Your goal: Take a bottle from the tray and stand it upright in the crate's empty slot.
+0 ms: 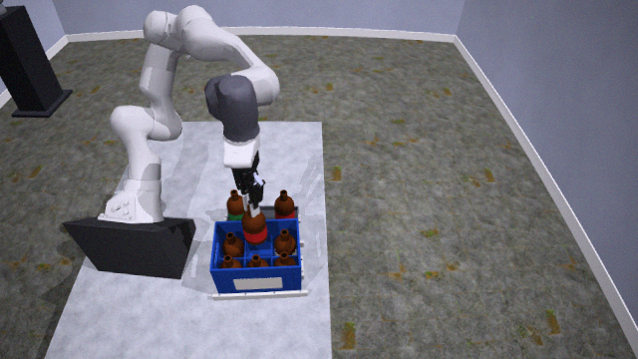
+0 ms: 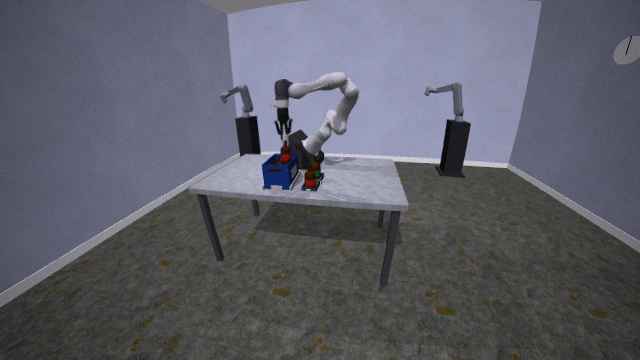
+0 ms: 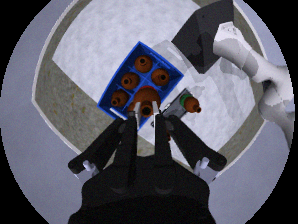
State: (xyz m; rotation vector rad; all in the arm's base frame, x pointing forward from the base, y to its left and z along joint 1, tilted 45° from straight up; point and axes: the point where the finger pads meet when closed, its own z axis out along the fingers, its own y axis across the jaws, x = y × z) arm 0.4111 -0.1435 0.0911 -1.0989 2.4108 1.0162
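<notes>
Right now my hand is 90 mm above the bottle. The rest, counted from my hand: dark tray: 20 mm behind, 190 mm to the left, 300 mm below; crate: 10 mm ahead, 40 mm to the right, 230 mm below.
</notes>
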